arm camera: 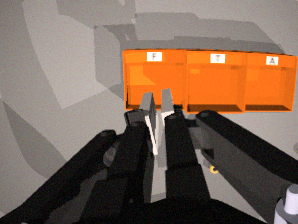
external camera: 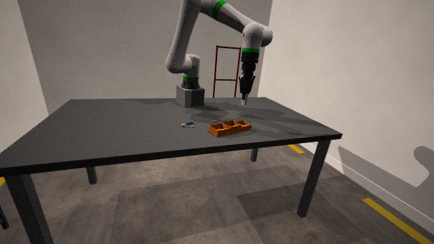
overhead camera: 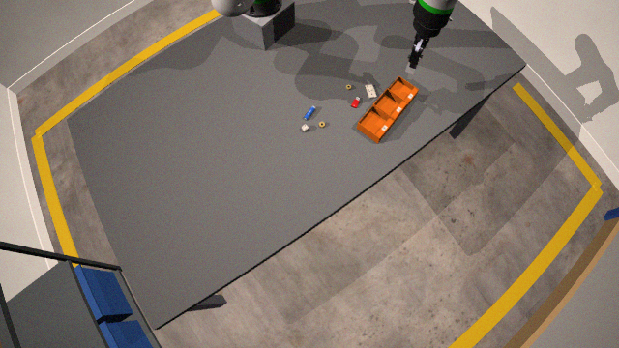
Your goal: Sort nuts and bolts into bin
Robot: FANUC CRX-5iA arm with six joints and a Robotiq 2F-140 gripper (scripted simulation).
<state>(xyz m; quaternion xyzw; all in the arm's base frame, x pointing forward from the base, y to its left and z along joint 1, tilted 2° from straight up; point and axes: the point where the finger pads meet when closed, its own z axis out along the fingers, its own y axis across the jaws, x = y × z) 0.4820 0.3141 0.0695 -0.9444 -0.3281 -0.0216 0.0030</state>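
My gripper is now 160 mm above the orange three-compartment bin, 70 mm to the left of it and 30 mm short of it. From my hand the other things lie so: red usb stick 180 mm below, 160 mm to the right, 30 mm behind; then blue cylinder 310 mm to the right, 180 mm below, 50 mm behind; then white domino 180 mm below, 90 mm to the right, 60 mm behind.
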